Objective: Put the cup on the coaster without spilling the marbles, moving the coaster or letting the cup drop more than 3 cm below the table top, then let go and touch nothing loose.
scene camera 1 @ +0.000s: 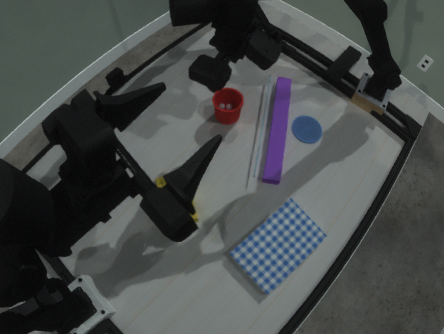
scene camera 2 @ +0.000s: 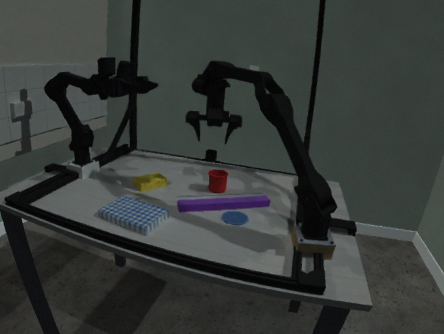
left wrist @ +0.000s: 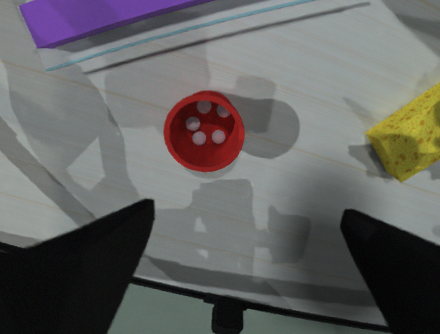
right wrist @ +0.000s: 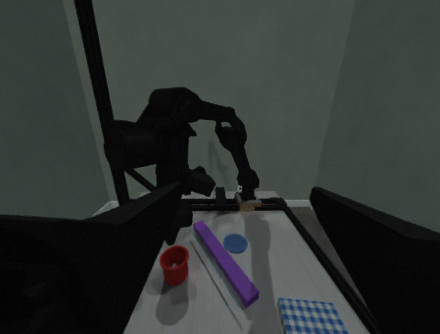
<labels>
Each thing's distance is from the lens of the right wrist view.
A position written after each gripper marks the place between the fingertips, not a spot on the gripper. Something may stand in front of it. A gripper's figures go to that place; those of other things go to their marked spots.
left gripper (right wrist: 170,228): 38 cm
right gripper (right wrist: 245,190): 11 cm
purple bar (right wrist: 241,288): 48 cm
red cup (right wrist: 176,254): 52 cm
</labels>
